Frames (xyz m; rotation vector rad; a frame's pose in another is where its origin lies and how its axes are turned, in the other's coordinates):
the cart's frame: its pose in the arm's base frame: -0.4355 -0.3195 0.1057 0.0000 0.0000 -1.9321
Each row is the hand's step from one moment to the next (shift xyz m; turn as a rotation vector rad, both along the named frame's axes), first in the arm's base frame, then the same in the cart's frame.
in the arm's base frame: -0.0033 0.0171 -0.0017 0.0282 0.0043 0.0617
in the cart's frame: -0.0148 -0.0091 -0.0017 -0.0140 0.0249 0.0617
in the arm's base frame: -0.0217 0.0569 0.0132 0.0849 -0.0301 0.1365
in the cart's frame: -0.0456 -0.0404 0.0132 -0.0019 0.0901 0.1365
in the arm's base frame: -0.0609 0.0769 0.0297 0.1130 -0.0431 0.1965
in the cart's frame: -0.0504 -0.0842 0.0297 0.0004 0.1209 0.1965
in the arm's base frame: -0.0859 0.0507 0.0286 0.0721 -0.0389 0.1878
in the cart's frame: -0.0171 -0.0983 0.0286 0.0109 0.0812 0.1878
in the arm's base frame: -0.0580 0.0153 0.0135 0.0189 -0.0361 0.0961
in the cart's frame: 0.0062 -0.0597 0.0135 0.0271 0.0304 0.0961
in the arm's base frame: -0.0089 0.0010 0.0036 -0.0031 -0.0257 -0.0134
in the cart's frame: 0.0022 -0.0087 0.0036 0.0251 0.0062 -0.0134
